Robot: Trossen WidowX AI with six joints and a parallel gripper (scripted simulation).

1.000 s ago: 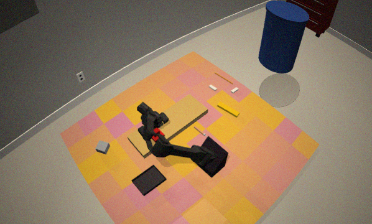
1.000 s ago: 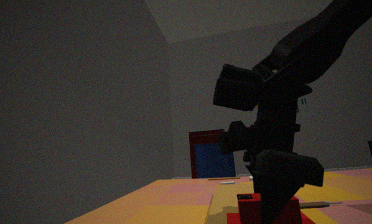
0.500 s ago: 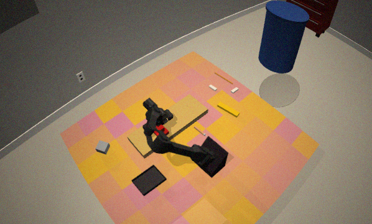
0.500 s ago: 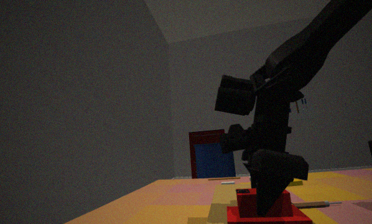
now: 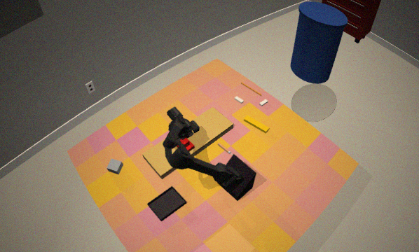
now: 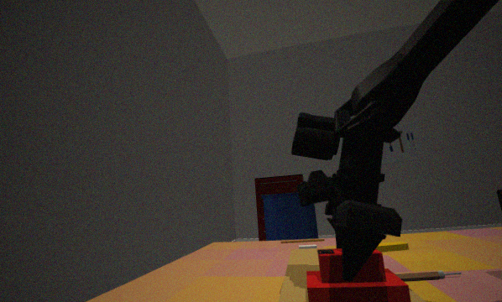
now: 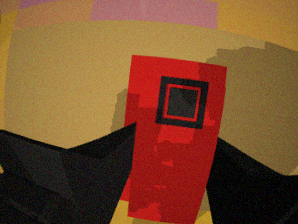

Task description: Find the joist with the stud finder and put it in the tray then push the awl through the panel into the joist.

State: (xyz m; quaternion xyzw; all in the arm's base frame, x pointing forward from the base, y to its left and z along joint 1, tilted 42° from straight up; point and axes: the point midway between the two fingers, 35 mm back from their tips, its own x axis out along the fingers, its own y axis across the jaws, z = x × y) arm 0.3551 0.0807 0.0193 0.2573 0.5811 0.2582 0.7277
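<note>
Right now my gripper tip is 24 cm past the dark tray, 26 cm to the right of it and 5 cm above it. Also, from my gripper tip: grey block 11 cm ahead, 39 cm to the left, 5 cm below; awl 18 cm behind, 18 cm to the right, 6 cm below; red stud finder 1 cm ahead, 2 cm above.
</note>
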